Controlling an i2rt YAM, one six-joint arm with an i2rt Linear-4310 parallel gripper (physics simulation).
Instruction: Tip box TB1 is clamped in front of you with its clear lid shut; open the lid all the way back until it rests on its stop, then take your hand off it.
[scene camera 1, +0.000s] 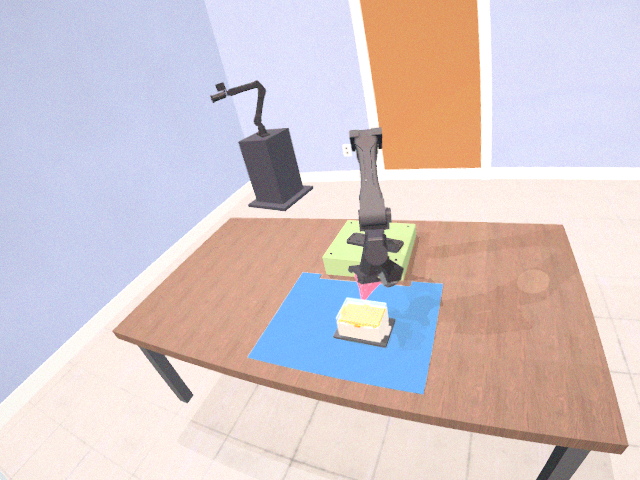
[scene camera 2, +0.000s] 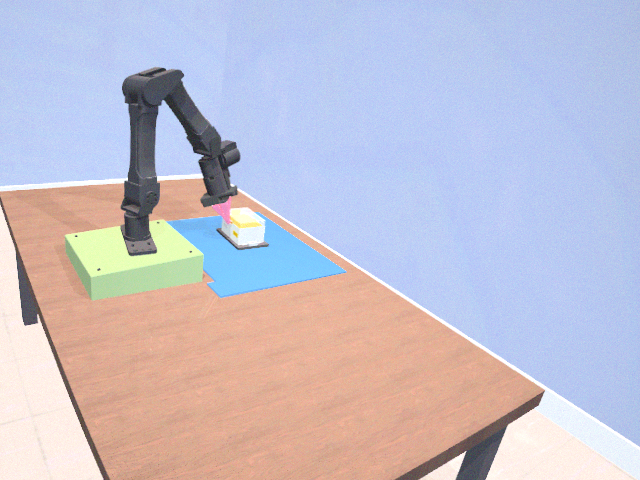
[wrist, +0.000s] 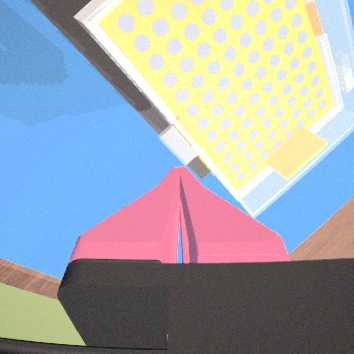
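Seen in the pictures: gripper, between the fingertips: (scene camera 1: 363, 299) (scene camera 2: 229, 223) (wrist: 179, 177); arm's base, origin of its link: (scene camera 2: 137, 240).
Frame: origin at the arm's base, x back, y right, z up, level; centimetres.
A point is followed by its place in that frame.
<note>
Tip box TB1 (scene camera 1: 360, 330) @(z -1.8, x -37.1, y -12.9 cm) (scene camera 2: 249, 236) @(z -2.9, x -33.2, y -5.5 cm) (wrist: 220, 75) @(z 1.6, x -30.9, y -13.3 cm) is a pale box with a yellow, hole-dotted rack. Its clear lid covers the rack; its edges are faint, and I cannot tell whether it is slightly raised. A small white tab (wrist: 177, 143) @(z 0.3, x -28.5, y -11.1 cm) sticks out from the box side facing the arm. My gripper (scene camera 1: 364, 298) @(z 0.0, x -27.7, y -9.2 cm) (scene camera 2: 229, 222) @(z 0.0, x -27.7, y -9.2 cm) (wrist: 179, 177) @(z 0.0, x -27.7, y -9.2 cm) is shut and empty, pink fingertips together and pointing down. In the wrist view the tips appear right beside the tab's grey end; contact cannot be told.
The box stands on a dark base plate (scene camera 1: 351, 339) @(z -5.4, x -38.3, y -10.2 cm) (scene camera 2: 225, 238) @(z -5.8, x -27.7, y -11.3 cm) on a blue mat (scene camera 1: 299, 330) @(z -6.1, x -40.7, y 6.6 cm) (scene camera 2: 273, 268) @(z -6.1, x -35.2, y 9.8 cm). The arm's green pedestal (scene camera 1: 338, 266) @(z -2.3, x -13.3, y 8.0 cm) (scene camera 2: 149, 281) @(z -3.9, x -0.5, y 15.9 cm) is behind the mat on the wooden table (scene camera 1: 206, 289) @(z -6.4, x -38.0, y 54.7 cm) (scene camera 2: 310, 361) @(z -6.4, x -27.0, y 51.4 cm). A second arm on a dark stand (scene camera 1: 273, 165) is beyond the table.
</note>
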